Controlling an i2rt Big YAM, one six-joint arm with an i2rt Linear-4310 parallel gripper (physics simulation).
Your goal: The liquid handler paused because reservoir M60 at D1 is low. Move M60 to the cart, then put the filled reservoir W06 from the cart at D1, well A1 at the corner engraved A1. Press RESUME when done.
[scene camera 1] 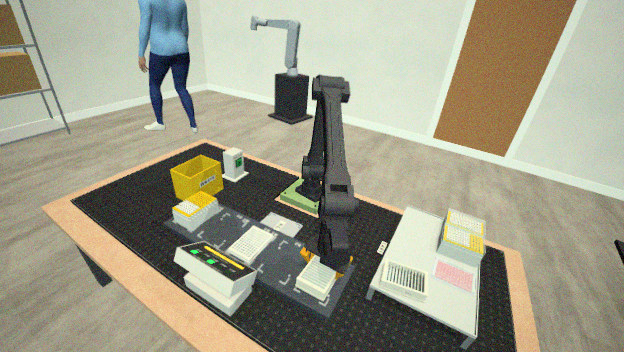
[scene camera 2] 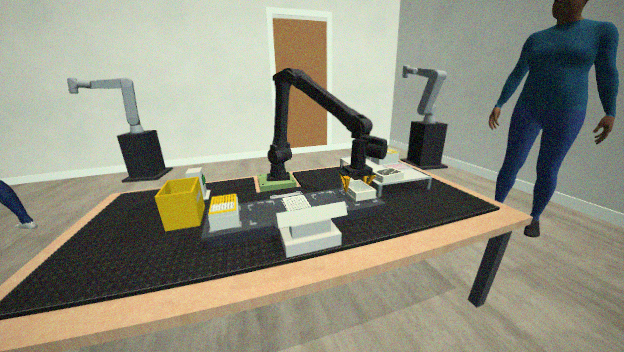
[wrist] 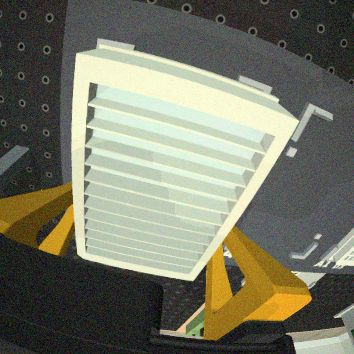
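Pixels of known places: gripper, fingertip midpoint: [scene camera 1: 323,271] [wrist: 152,201]; arm's base, link origin: [scene camera 1: 310,192] [scene camera 2: 278,178].
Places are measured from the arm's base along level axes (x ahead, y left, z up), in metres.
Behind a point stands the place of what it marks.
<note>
Reservoir M60 [scene camera 1: 315,277] {y 0.314, x 0.387, z 0.074 m} [scene camera 2: 361,190] {y 0.310, x 0.405, z 0.080 m} [wrist: 168,175] {y 0.314, x 0.378, z 0.073 m} is a cream box with long troughs, at the right end of the grey deck [scene camera 1: 276,262] {y 0.177, x 0.396, z 0.032 m} [scene camera 2: 324,199] {y 0.179, x 0.358, z 0.032 m}. My gripper [scene camera 1: 326,262] {y 0.309, x 0.340, z 0.050 m} [scene camera 2: 357,181] {y 0.309, x 0.340, z 0.050 m} [wrist: 152,201] {y 0.309, x 0.340, z 0.050 m} is shut on it, one orange finger on each long side. It sits at or just above the deck slot; I cannot tell which. Reservoir W06 [scene camera 1: 404,279] {y 0.507, x 0.220, z 0.063 m} [scene camera 2: 388,172] {y 0.508, x 0.223, z 0.072 m} lies on the white cart [scene camera 1: 415,237] {y 0.471, x 0.004, z 0.044 m} [scene camera 2: 419,176] {y 0.666, x 0.232, z 0.044 m} to the right. The control box [scene camera 1: 214,262] {y 0.105, x 0.552, z 0.110 m} [scene camera 2: 310,214] {y 0.094, x 0.590, z 0.108 m} with green lights stands at the deck's front.
A well plate [scene camera 1: 251,242] {y 0.070, x 0.400, z 0.044 m} [scene camera 2: 295,202] {y 0.064, x 0.390, z 0.046 m} and a tip box [scene camera 1: 195,209] {y -0.138, x 0.461, z 0.096 m} [scene camera 2: 223,209] {y -0.163, x 0.494, z 0.095 m} sit on the deck. A yellow waste bin [scene camera 1: 195,176] {y -0.293, x 0.365, z 0.115 m} [scene camera 2: 179,202] {y -0.334, x 0.400, z 0.087 m} stands at the left. Tip boxes [scene camera 1: 464,234] {y 0.605, x -0.037, z 0.114 m} and a pink plate [scene camera 1: 454,274] {y 0.623, x 0.097, z 0.058 m} share the cart. A person [scene camera 1: 167,52] walks behind.
</note>
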